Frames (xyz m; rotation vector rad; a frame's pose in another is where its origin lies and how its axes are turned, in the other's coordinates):
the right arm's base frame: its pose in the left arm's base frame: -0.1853 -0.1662 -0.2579 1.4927 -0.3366 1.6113
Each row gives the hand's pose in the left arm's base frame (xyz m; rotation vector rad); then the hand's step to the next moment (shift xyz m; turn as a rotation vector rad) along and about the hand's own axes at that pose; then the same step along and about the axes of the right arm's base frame.
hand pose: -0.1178 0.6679 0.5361 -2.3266 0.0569 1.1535
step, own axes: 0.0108 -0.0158 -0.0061 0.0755 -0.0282 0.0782
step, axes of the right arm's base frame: 0.0088 -0.0180 0.0017 -0.0429 -0.0718 -0.0749
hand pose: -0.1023 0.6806 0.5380 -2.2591 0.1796 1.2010
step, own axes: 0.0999 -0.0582 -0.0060 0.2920 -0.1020 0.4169
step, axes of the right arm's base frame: -0.0129 -0.1150 0.0014 -0.2006 -0.2656 -0.3983
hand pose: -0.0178 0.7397 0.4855 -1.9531 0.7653 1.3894
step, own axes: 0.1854 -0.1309 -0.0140 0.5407 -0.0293 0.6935
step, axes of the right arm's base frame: -0.0975 -0.2033 0.0298 -0.4504 -0.3469 -0.6715
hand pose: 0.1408 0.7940 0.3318 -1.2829 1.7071 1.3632
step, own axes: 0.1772 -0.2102 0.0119 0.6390 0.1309 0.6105
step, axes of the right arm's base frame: -0.2178 -0.1562 0.0626 -0.5186 -0.1570 -0.7103
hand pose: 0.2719 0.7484 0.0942 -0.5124 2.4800 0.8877
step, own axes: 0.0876 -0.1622 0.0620 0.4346 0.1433 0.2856
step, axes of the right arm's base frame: -0.1884 -0.0252 0.0410 -0.2747 0.0085 -0.4642
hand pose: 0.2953 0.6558 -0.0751 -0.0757 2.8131 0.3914
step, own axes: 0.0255 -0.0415 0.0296 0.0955 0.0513 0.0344
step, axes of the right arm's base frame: -0.0558 0.0108 0.0040 -0.0287 0.0140 -0.1092
